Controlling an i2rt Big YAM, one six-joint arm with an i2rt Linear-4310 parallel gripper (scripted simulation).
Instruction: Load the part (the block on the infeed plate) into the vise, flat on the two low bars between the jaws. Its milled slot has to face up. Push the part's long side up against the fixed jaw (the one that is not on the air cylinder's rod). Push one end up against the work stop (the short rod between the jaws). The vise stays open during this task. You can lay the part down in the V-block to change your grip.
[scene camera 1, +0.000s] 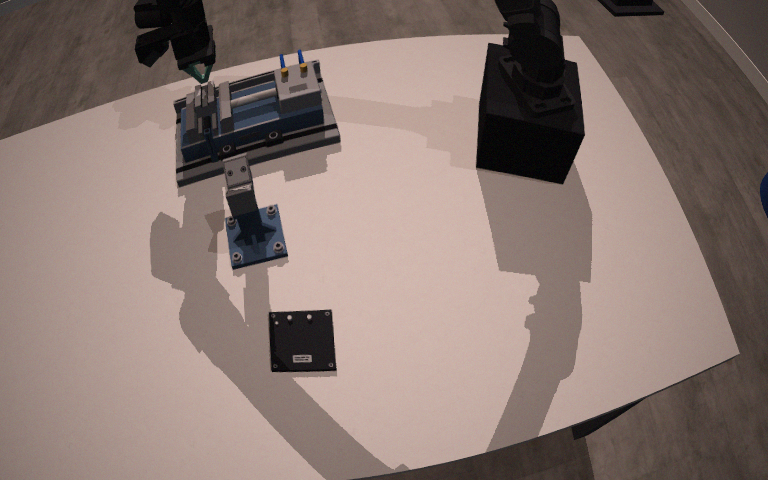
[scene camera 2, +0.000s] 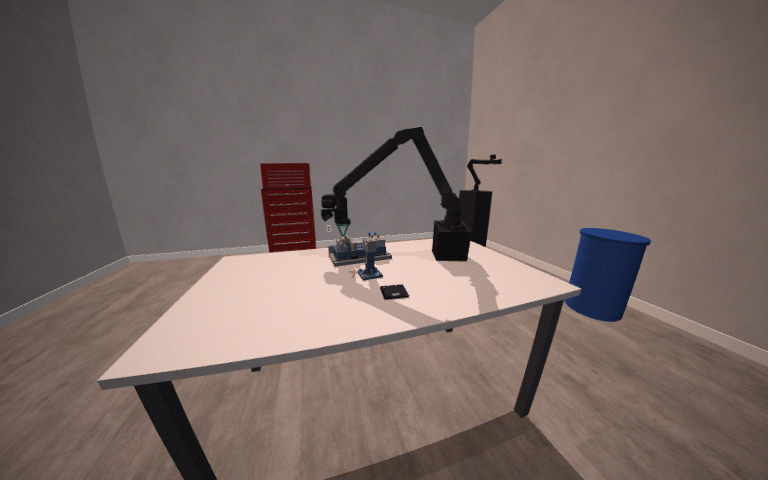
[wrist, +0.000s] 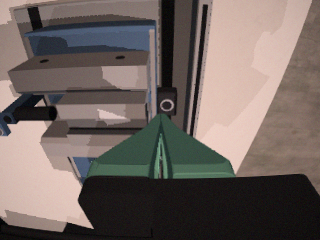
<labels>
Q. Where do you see the gripper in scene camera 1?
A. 204, 82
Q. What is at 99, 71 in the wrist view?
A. A fixed jaw.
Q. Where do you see the gripper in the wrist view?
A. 161, 121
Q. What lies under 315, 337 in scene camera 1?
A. A black infeed plate.
</labels>
